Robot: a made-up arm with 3 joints. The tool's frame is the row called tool.
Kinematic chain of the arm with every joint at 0, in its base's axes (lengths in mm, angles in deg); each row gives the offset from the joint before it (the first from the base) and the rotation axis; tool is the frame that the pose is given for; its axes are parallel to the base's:
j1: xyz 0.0 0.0 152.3 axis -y
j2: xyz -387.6 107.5 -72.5 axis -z
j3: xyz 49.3 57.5 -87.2 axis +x
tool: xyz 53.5 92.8 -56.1
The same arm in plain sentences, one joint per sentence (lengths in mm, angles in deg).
The arm has three revolute joints in a row. What follows holds with every joint at zero, and every direction is one of the base frame's. The first joint lies 152.3 mm along +z from the base frame's origin and turns about -y. The second joint lies 387.6 mm along -x and 107.5 mm along +y and 72.5 mm along -z from the first joint and turns about -z. The third joint lies 49.3 mm along +x and 57.5 mm along +y and 87.2 mm along -z from the second joint and turns about +x. The tool frame, which is the frame that the pose is given for, lies 53.5 mm along +x and 92.8 mm along +y and 56.1 mm along -z from the third joint; its axes are parallel to the base frame's.
